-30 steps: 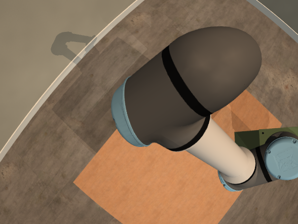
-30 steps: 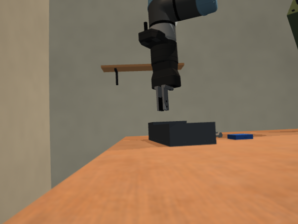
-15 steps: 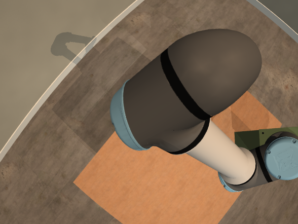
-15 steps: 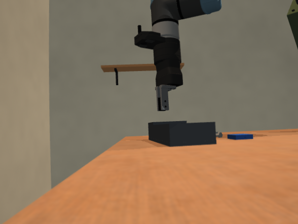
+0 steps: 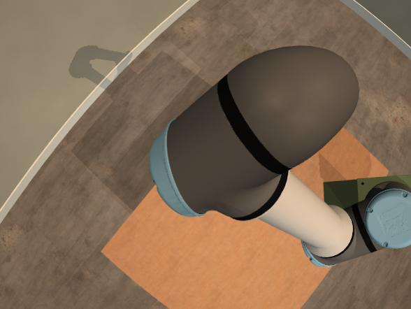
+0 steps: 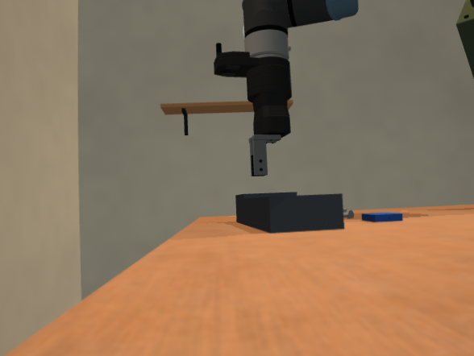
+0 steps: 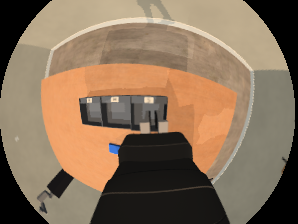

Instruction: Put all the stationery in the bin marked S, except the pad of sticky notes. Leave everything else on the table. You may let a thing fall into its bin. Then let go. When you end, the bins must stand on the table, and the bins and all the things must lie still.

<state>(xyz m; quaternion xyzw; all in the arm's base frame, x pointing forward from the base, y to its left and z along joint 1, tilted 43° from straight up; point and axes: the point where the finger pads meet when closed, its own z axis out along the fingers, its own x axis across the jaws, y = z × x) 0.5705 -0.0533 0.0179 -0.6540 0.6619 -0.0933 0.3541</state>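
Now: hand 90 mm to the right of the dark bin, 70 mm above it and 10 mm past it. Round my hand: nut 100 mm behind, 90 mm below, 50 mm to the right; black screw 90 mm below, 90 mm behind; white clip-like piece 100 mm behind, 90 mm below, 60 mm to the left.
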